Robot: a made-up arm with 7 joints.
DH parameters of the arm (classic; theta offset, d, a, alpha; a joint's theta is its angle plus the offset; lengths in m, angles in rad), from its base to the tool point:
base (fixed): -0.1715 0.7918 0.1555 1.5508
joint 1: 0 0.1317 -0.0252 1.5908
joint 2: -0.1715 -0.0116 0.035 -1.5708
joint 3: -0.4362 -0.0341 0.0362 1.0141
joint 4: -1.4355 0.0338 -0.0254 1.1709
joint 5: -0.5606 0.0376 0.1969 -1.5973
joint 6: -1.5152 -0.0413 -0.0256 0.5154
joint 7: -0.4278 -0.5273 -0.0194 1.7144
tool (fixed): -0.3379 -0.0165 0 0
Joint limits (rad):
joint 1: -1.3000..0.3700
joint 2: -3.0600..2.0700
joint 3: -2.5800..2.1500
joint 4: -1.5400..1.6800
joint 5: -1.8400..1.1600
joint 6: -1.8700..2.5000
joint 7: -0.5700..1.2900
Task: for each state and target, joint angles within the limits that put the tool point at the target. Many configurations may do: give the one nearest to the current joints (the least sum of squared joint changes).
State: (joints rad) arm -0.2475 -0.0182 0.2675 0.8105 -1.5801 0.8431 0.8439
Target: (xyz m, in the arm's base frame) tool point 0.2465 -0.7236 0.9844
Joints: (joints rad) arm -0.4622 -0.0882 0.2471 0.4501 -1.8400 0.8948 0.8638
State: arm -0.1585 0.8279 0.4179 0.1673 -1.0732 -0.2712 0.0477
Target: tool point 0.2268 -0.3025 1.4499
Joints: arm -0.5367 1.0269 0.2974 -0.2004 -1.0575 -0.2099 0.0379
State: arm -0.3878 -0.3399 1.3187 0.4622 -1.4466 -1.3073 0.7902
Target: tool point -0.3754 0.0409 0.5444
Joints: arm -0.3873 0.1091 1.3626 0.8333 -0.9369 -1.6502 0.7674
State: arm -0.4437 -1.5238 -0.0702 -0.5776 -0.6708 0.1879 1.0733
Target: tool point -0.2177 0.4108 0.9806
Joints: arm 0.0598 -1.9727 -0.5580 -0.8211 -0.5554 0.5482 1.0723
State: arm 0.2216 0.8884 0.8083 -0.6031 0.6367 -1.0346 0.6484
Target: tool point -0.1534 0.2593 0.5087
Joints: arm 0.3563 0.6254 1.0533 -0.8698 0.7752 -1.3510 0.6226
